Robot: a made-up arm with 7 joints.
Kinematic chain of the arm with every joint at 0, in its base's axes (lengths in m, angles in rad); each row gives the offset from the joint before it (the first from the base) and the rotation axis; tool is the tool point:
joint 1: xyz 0 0 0 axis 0 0.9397 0.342
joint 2: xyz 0 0 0 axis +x
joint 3: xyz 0 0 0 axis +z
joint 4: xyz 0.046 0 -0.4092 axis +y
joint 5: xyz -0.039 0 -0.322 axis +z
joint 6: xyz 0 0 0 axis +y
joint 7: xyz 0 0 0 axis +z
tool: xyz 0 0 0
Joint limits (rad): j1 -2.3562..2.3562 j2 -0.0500..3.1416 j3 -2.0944..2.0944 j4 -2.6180..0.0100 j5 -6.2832..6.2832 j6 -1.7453..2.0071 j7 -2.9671..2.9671
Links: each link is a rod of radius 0.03 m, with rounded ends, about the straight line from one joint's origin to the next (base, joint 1, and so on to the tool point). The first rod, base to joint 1, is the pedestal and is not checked.
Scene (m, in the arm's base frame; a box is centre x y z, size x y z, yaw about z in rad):
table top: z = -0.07
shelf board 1: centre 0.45 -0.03 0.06 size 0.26 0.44 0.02 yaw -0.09
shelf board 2: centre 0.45 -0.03 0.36 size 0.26 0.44 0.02 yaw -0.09
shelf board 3: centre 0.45 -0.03 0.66 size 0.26 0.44 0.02 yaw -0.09
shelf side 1: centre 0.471 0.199 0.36 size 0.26 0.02 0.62 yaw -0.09
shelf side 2: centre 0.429 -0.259 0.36 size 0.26 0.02 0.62 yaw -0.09
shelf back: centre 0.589 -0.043 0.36 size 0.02 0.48 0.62 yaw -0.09
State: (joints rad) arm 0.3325 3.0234 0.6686 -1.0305 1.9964 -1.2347 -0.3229
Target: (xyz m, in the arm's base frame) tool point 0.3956 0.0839 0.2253
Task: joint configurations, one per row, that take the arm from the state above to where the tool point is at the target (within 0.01 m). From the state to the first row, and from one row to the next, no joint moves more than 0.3 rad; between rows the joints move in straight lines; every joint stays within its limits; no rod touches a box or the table.
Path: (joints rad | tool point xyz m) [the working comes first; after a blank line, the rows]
Joints at the target: 0.2910 2.5851 0.3816 -2.0316 1.9964 -1.2347 -0.3229
Straight joint move there: touches shelf board 2.

1: 0.1795 2.9069 0.7092 -1.2393 1.9964 -1.2347 -0.3229 | 0.3559 -0.0670 0.5351
2: 0.0266 2.7904 0.7498 -1.4480 1.9964 -1.2347 -0.3229 | 0.2781 -0.0608 0.5354
3: -0.1264 2.6739 0.7904 -1.6568 1.9964 -1.2347 -0.3229 | 0.1979 -0.0552 0.5211
4: -0.0925 2.4232 0.7587 -1.9407 1.9964 -1.2347 -0.3229 | 0.2257 0.0223 0.4322
5: -0.0586 2.1725 0.7270 -2.2246 1.9964 -1.2347 -0.3229 | 0.2268 0.0743 0.3295
6: -0.0247 1.9218 0.6953 -2.5084 1.9964 -1.2347 -0.3229 | 0.2015 0.1014 0.2253
7: 0.0805 2.1429 0.5907 -2.3495 1.9964 -1.2347 -0.3229 | 0.2675 0.0931 0.2362
8: 0.1858 2.3640 0.4862 -2.1906 1.9964 -1.2347 -0.3229 | 0.3333 0.0879 0.2346
9: 0.2910 2.5851 0.3816 -2.0316 1.9964 -1.2347 -0.3229 | 0.3956 0.0839 0.2253

